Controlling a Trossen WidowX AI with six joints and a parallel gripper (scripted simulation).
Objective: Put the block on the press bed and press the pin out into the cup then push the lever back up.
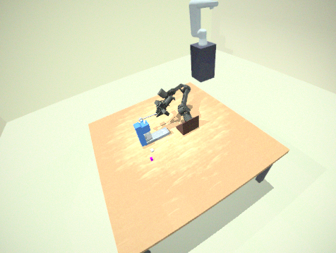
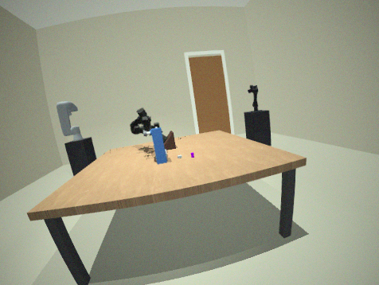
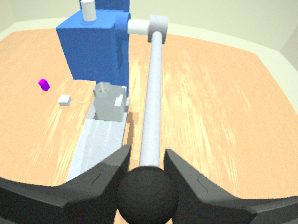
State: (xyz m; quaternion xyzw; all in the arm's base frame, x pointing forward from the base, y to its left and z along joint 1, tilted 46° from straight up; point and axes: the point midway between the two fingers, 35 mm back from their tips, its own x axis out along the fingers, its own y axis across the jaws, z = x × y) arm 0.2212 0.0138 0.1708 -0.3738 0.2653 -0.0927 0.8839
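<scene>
Right now my gripper tip is 50 mm short of the lever, 30 mm below it and 10 mm to the right of it. Also, from my gripper tip: small purple piece (280 mm to the left, 180 mm ahead, 140 mm below).
</scene>
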